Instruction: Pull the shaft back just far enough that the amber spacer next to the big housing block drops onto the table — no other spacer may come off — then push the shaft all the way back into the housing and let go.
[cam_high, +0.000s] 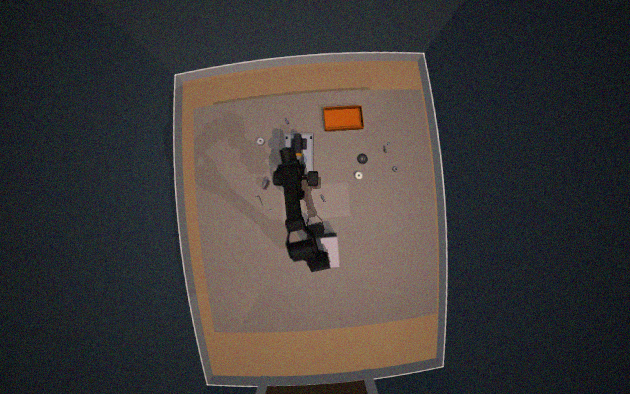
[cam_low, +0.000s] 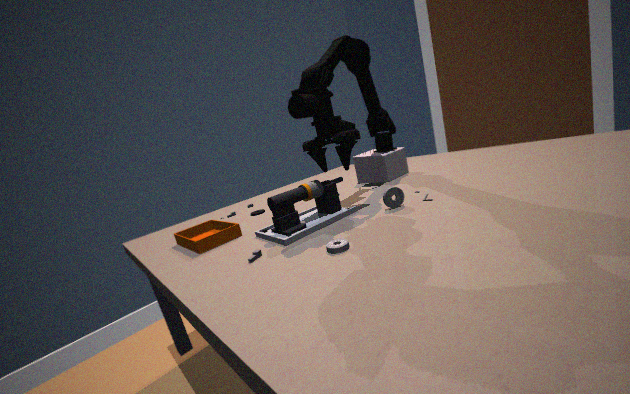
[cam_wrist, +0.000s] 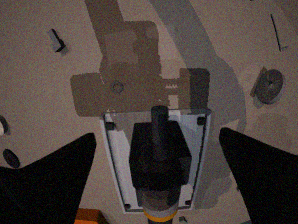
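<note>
My gripper tip is now 10 cm short of the grey spacer, 1 cm to the right of it and 3 cm above it. Round my gripper tip: amber spacer: 12 cm ahead, 1 cm to the left, 3 cm below; then orange tray: 34 cm ahead, 22 cm to the right, 10 cm below.
</note>
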